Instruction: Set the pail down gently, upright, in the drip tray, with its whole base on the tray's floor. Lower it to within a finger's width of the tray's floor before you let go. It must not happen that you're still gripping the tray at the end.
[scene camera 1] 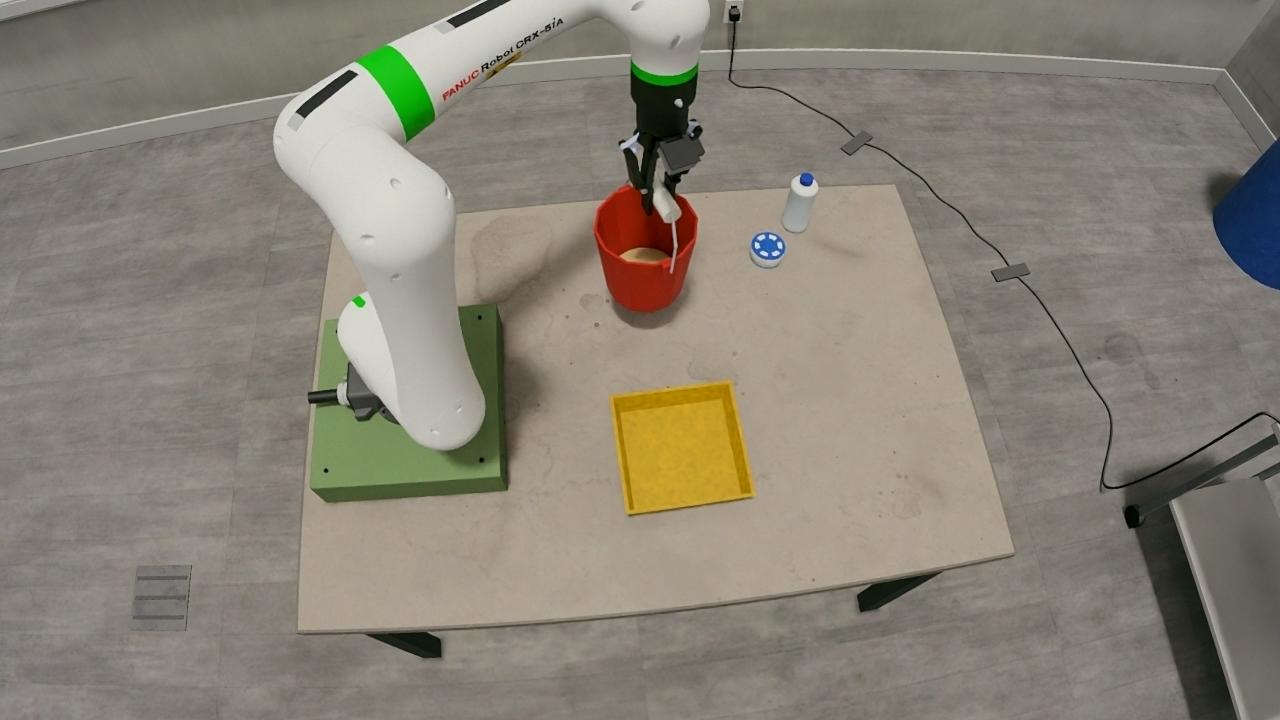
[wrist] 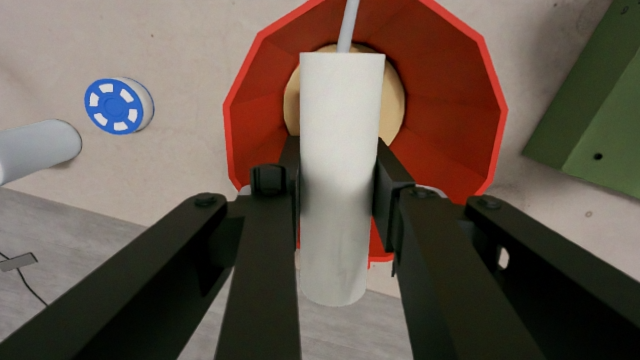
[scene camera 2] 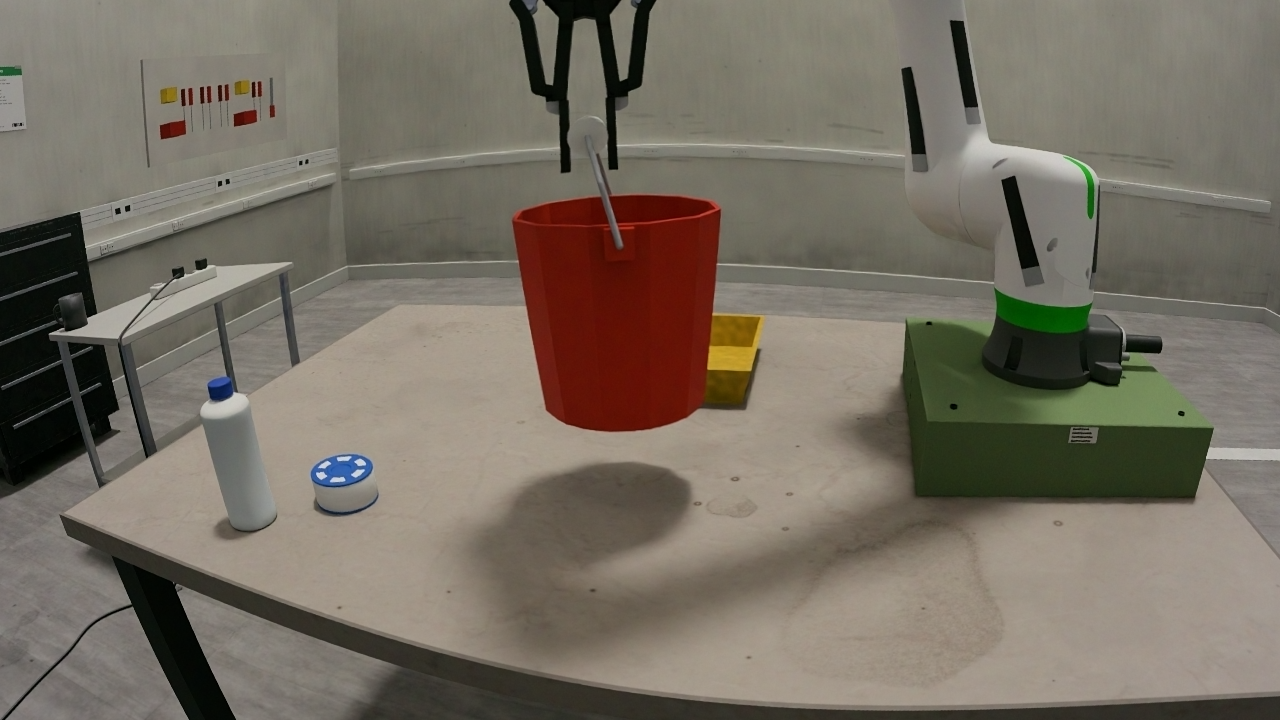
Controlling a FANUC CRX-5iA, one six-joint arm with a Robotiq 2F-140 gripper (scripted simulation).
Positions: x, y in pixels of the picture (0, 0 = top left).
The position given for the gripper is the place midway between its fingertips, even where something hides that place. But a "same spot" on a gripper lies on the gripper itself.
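The gripper is visible in scene camera 1 (657, 206), and a yellow drip tray is visible in scene camera 1 (682, 446). The wrist view shows the gripper; the yellow drip tray is out of frame in the wrist view. Scene camera 2 shows the gripper as well, and the tray appears in scene camera 2 (733, 337). On the gripper, (wrist: 156, 290) and (scene camera 2: 540, 54) are the same spot.
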